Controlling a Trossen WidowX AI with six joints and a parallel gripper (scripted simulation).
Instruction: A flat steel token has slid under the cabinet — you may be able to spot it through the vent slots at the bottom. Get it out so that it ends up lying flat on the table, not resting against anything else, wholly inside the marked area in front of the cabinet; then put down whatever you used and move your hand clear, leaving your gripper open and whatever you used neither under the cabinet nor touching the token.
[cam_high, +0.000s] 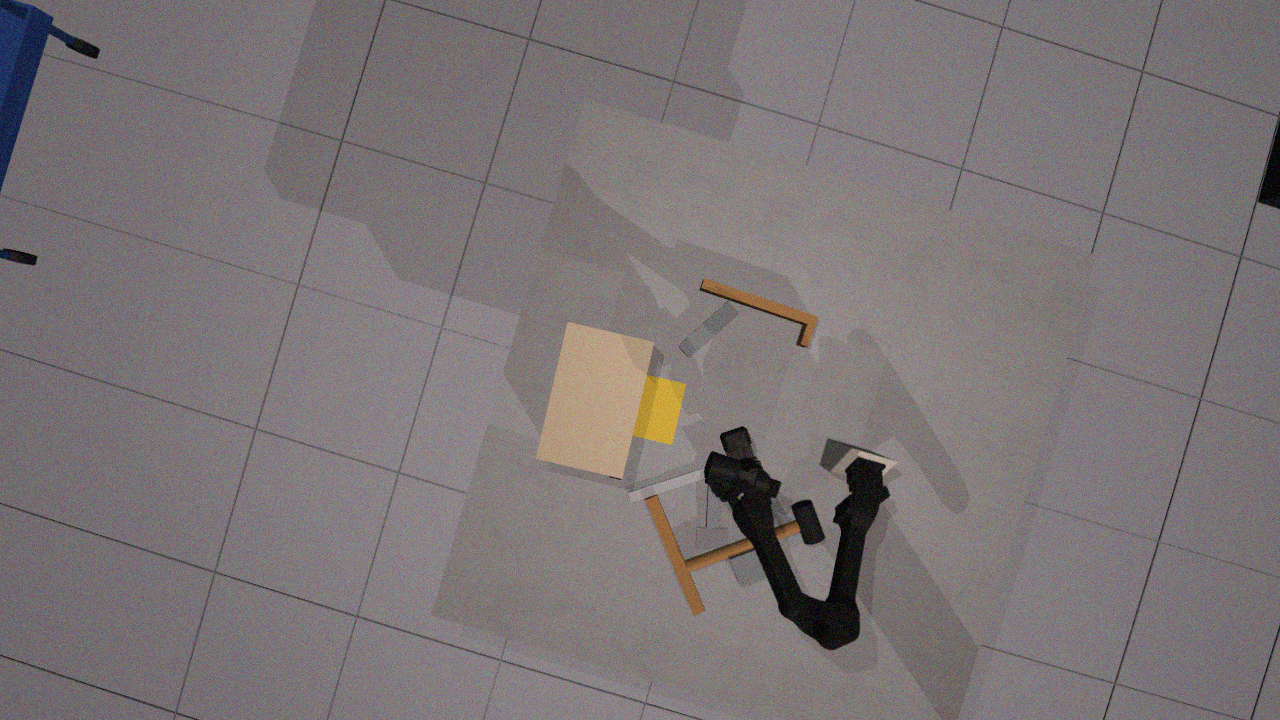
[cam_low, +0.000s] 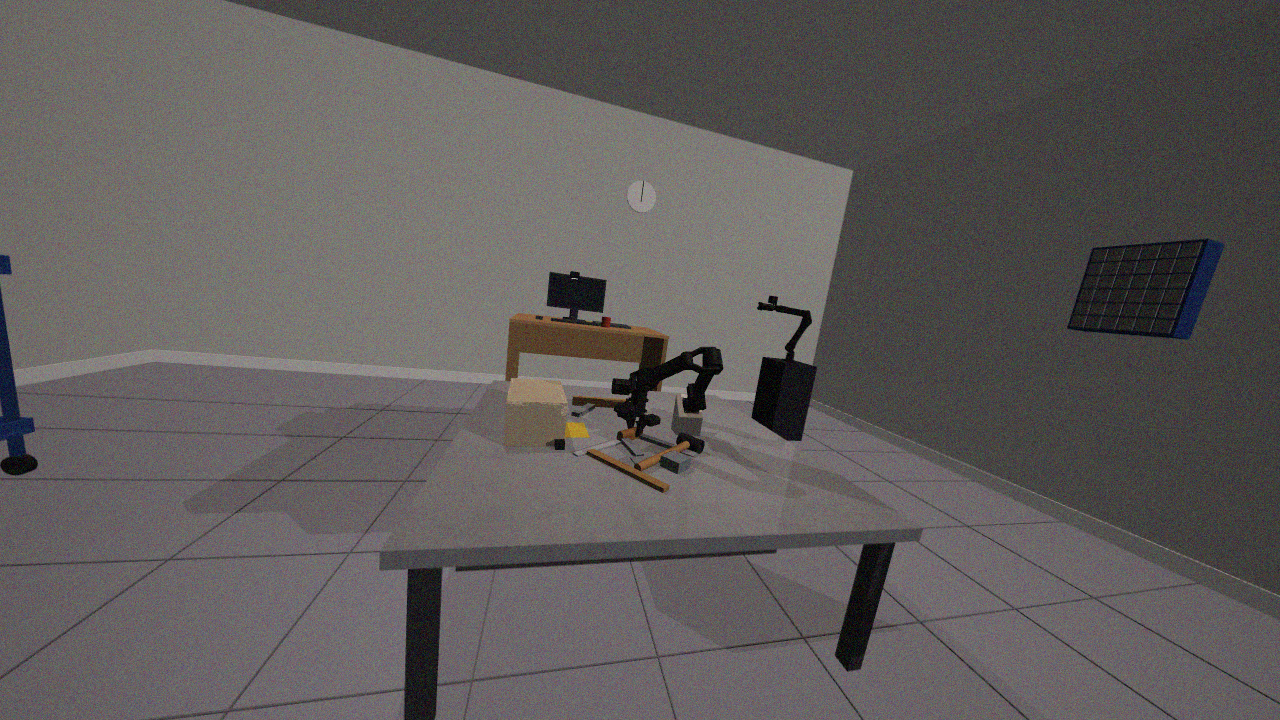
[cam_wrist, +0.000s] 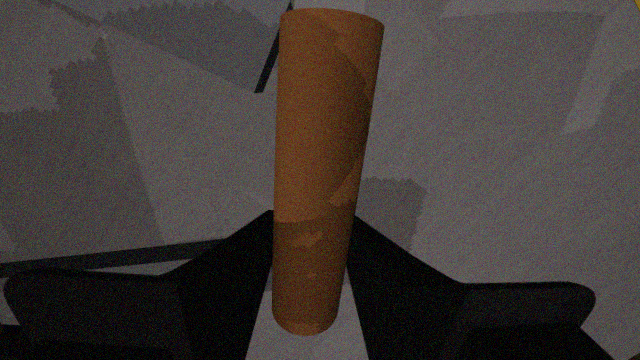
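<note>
My gripper tip is 2 cm short of the grey l-shaped bracket and 15 cm to the right of it. Also, from my gripper tip: grey bar (16 cm ahead, 28 cm to the right); then grey block (9 cm behind, 23 cm to the left, 1 cm above); then wooden stick (9 cm ahead, 26 cm to the left).
</note>
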